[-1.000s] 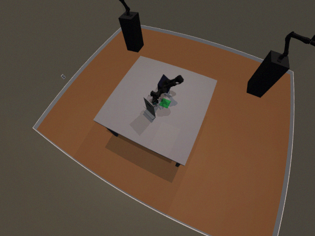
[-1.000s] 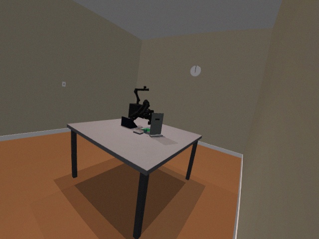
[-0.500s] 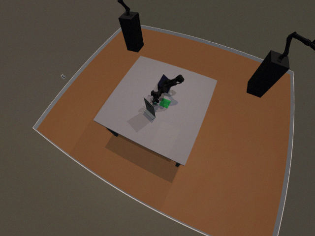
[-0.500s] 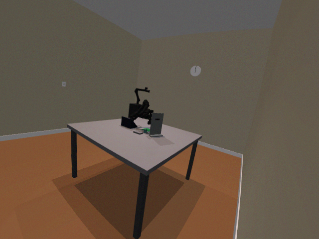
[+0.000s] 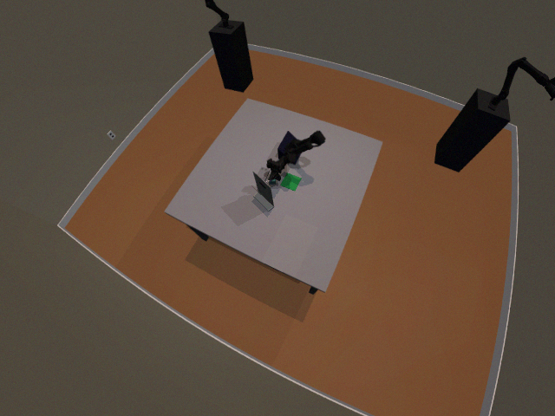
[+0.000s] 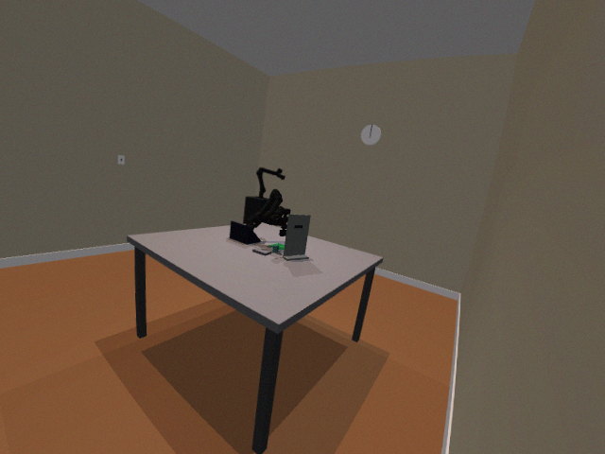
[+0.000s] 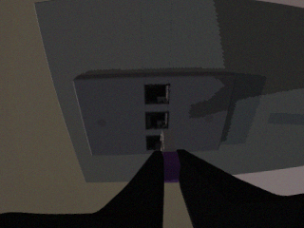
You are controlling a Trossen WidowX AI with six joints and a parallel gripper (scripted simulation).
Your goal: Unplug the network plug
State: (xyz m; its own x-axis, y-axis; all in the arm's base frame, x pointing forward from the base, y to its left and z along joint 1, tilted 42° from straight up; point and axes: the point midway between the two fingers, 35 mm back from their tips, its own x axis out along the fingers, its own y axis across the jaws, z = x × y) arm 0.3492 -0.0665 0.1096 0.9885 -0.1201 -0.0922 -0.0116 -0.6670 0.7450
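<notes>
The green marked square is 15 cm behind my gripper tip, 9 cm to the left of it and 20 cm below it. Round my gripper tip: network plug (right at my gripper tip); teal block (10 cm behind, 3 cm to the right, 18 cm below); grey upright panel (5 cm ahead, 2 cm to the right, 7 cm below).
</notes>
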